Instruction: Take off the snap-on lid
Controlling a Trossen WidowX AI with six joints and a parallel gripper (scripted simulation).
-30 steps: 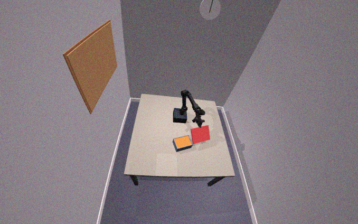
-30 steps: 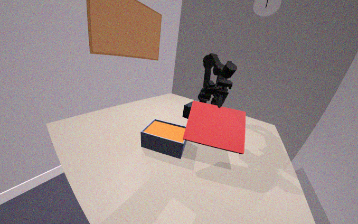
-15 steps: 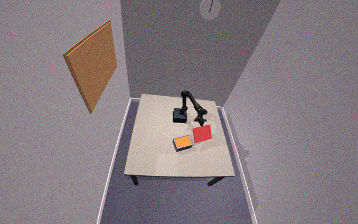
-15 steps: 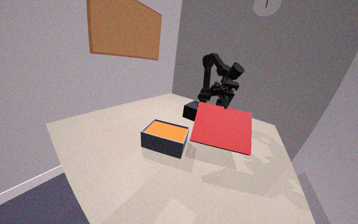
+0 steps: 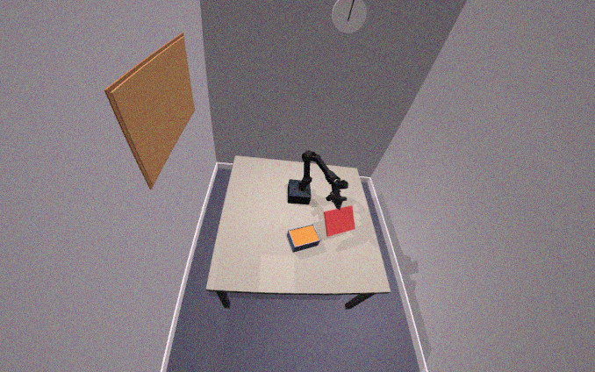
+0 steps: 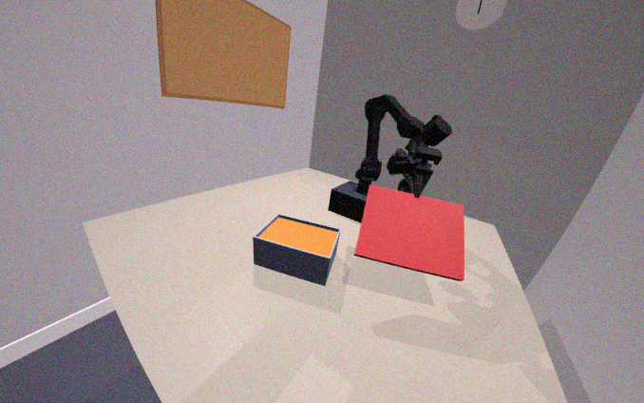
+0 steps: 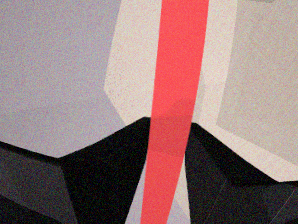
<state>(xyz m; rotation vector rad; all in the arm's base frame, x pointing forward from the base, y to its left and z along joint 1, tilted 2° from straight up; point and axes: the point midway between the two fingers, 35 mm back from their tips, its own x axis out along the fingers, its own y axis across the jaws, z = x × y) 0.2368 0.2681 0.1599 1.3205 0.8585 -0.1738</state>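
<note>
Now: the red lid 6 cm ahead of my gripper tip, 5 cm below it and 3 cm to the left of it. Round my gripper tip: storage box: 22 cm to the right, 19 cm below, 18 cm ahead.
</note>
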